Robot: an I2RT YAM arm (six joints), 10 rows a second.
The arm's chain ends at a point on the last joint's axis. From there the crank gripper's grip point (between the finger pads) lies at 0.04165 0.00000 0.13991 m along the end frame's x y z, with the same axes.
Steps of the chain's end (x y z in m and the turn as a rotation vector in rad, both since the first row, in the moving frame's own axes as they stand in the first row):
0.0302 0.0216 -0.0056 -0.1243 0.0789 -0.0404
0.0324 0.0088 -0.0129 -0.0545 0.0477 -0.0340
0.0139 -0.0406 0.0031 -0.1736 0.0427 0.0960
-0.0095 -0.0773 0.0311 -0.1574 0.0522 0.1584
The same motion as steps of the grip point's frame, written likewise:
0.0414 0.0368 -0.0103 -0.1243 0.0789 -0.0404
0.0391 0.0148 -0.0152 -0.0545 0.0477 -0.0340
0.0184 -0.0124 -0.0012 -0.1736 0.0427 0.0960
-0.0046 -0.0485 0.0265 -0.1574 0.0522 0.1584

